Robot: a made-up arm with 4 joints.
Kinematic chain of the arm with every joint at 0, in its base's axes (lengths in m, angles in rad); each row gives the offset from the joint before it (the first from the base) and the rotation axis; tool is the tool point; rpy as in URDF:
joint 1: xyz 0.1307 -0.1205 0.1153 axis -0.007 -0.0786 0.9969
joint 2: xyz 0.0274 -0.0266 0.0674 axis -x
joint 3: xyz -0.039 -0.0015 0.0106 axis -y
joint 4: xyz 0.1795 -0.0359 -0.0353 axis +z
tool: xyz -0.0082 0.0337 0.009 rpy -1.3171 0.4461 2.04
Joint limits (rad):
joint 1: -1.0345..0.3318
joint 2: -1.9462..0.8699
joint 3: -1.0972..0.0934
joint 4: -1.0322..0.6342
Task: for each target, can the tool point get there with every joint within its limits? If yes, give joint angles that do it. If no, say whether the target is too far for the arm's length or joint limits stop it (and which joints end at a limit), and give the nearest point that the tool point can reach.
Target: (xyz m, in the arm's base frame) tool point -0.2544 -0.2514 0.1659
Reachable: no: too far | nearest point 0.0078 -0.2584 0.0762 | short by 0.277 m
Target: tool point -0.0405 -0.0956 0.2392
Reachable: no: joint limits stop it (at a limit: joint 1, joint 2, joint 3, joint 4) | nearest point 0.1262 -0.0084 0.2192 | short by 0.189 m
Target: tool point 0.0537 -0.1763 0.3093
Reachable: no: joint limits stop it (at a limit: joint 1, joint 2, joint 3, joint 4) | nearest point 0.1768 -0.2658 0.1842 | short by 0.197 m
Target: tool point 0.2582 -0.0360 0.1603
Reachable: yes | joints 0.0369 -1.3871 -0.5558 -0.3614
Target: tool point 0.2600 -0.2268 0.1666
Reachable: yes | joints -0.6163 -1.1956 -0.0012 -0.1380
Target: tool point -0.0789 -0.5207 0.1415
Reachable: no: too far | nearest point 0.0602 -0.2965 0.0922 | short by 0.268 m
